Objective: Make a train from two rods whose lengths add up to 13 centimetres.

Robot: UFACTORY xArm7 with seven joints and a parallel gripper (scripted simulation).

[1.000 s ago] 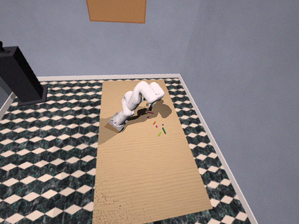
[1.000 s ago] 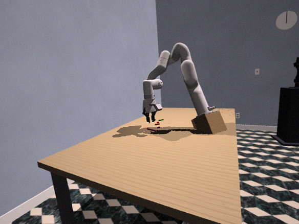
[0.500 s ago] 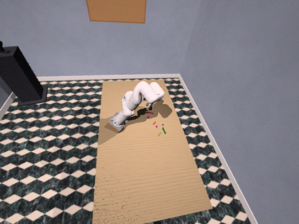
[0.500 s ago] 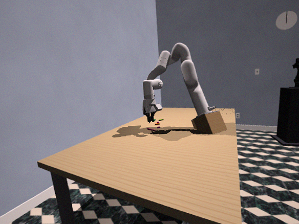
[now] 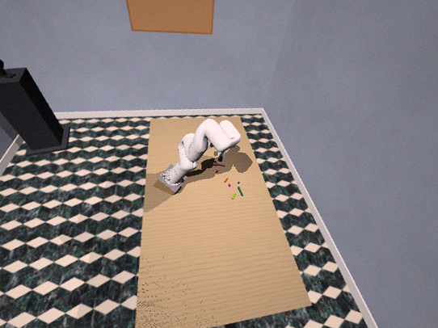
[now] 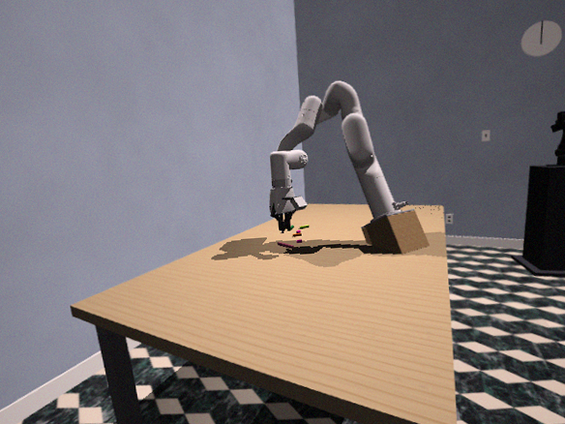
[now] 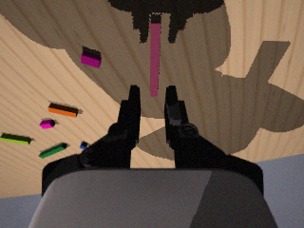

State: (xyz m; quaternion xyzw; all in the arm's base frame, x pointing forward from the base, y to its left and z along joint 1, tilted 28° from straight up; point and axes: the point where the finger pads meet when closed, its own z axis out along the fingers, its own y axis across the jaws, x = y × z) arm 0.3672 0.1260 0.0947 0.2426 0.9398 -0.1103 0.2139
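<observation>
Right now my hand is 80 mm above the pink rod. From my hand the other things lie so: blue rod (210 mm to the right, 80 mm below, 80 mm ahead); green rod (280 mm to the right, 80 mm below, 60 mm ahead); orange rod (160 mm to the right, 80 mm below, 10 mm behind).
</observation>
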